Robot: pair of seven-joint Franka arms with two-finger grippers.
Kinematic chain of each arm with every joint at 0, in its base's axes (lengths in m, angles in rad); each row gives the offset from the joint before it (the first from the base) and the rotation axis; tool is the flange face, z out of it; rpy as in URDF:
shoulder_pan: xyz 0 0 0.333 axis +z
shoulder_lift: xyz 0 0 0 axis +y
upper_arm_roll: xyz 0 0 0.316 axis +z
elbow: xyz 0.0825 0 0 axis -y
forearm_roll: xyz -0.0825 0 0.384 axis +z
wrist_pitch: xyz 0 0 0 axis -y
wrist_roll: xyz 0.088 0 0 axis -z
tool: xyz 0 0 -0.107 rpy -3.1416 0 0
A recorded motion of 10 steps. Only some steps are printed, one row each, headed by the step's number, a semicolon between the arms.
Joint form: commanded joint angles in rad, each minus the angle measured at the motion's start. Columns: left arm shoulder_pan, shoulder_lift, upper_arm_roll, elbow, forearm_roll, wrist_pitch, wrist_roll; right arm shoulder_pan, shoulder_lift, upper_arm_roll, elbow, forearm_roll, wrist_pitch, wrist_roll.
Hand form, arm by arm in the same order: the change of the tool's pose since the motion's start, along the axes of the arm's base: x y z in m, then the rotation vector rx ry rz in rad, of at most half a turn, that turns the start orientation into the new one. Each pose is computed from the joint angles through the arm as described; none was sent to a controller.
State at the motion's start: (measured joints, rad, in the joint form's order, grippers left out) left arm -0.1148 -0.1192 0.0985 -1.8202 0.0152 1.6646 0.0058; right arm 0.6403 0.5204 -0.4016 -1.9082 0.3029 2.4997 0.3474
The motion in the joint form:
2: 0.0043 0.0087 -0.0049 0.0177 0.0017 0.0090 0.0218; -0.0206 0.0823 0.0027 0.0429 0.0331 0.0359 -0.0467
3: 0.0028 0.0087 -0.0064 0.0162 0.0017 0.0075 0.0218; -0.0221 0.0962 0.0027 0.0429 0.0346 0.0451 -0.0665
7: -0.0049 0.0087 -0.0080 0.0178 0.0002 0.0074 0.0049; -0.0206 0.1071 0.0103 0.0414 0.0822 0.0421 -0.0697
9: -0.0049 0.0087 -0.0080 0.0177 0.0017 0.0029 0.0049; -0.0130 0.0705 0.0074 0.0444 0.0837 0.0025 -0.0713
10: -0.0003 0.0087 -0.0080 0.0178 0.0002 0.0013 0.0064; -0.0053 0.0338 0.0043 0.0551 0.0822 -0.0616 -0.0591
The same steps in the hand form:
2: 0.0045 -0.0005 0.0047 0.0021 -0.0180 -0.0224; 0.0125 -0.0085 -0.0287 -0.0171 -0.0081 0.0125
3: 0.0042 -0.0021 0.0039 0.0023 -0.0150 -0.0254; 0.0123 -0.0104 -0.0361 -0.0264 -0.0061 0.0296
7: 0.0042 -0.0071 0.0046 0.0014 -0.0166 -0.0176; 0.0090 -0.0067 -0.0447 0.0016 0.0105 0.0045
9: 0.0037 -0.0070 0.0042 0.0030 -0.0121 -0.0178; 0.0088 -0.0005 -0.0249 0.0231 0.0165 0.0123
10: 0.0036 -0.0047 0.0041 0.0015 -0.0105 -0.0145; 0.0076 0.0068 -0.0042 0.0459 0.0404 0.0121

